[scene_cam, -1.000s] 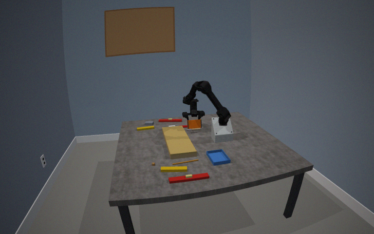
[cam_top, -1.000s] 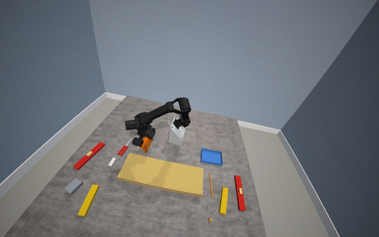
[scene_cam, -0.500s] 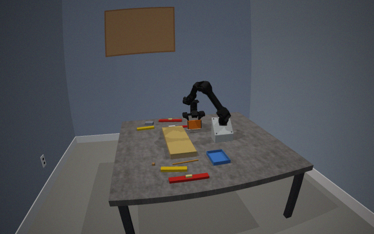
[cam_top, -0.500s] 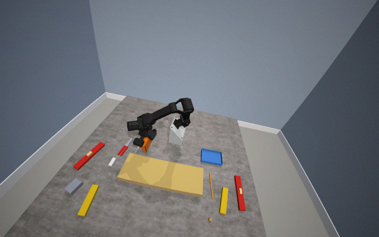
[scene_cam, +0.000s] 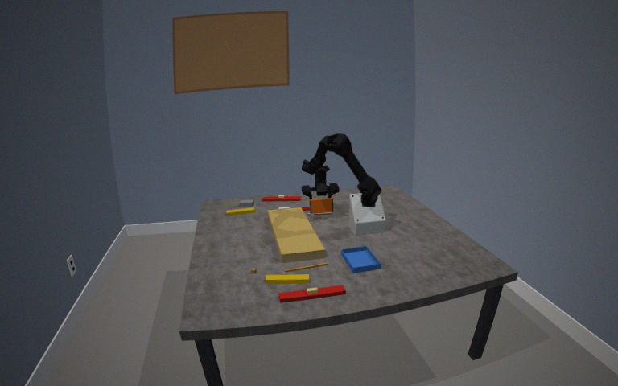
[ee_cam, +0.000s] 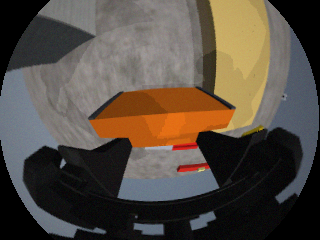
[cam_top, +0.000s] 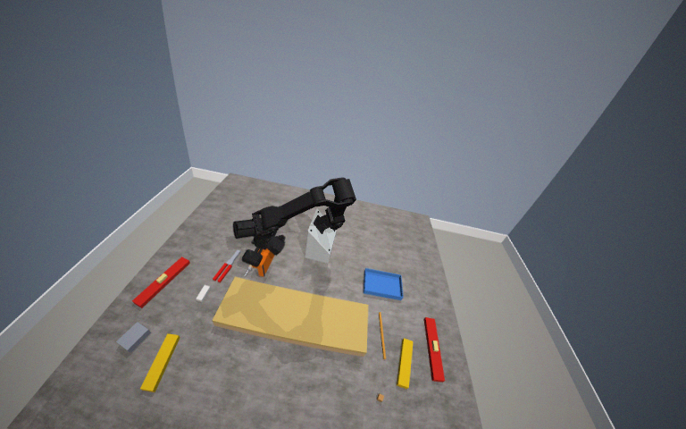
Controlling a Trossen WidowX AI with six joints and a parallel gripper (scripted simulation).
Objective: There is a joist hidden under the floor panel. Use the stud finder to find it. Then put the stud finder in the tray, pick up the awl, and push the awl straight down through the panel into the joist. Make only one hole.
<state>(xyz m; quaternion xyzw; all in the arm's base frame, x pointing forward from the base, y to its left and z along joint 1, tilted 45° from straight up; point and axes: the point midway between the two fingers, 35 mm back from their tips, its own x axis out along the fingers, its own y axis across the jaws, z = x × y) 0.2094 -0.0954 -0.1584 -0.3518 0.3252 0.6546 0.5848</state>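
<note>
Right now the orange stud finder is 1 cm to the left of my gripper tip and 1 cm ahead of it. The rest, counted from my gripper tip: wooden-handled tool: 7 cm below, 3 cm to the right, 1 cm ahead; then grey block: 41 cm ahead, 23 cm to the right, 6 cm below; then white piece: 19 cm ahead, 13 cm to the right, 7 cm below.
</note>
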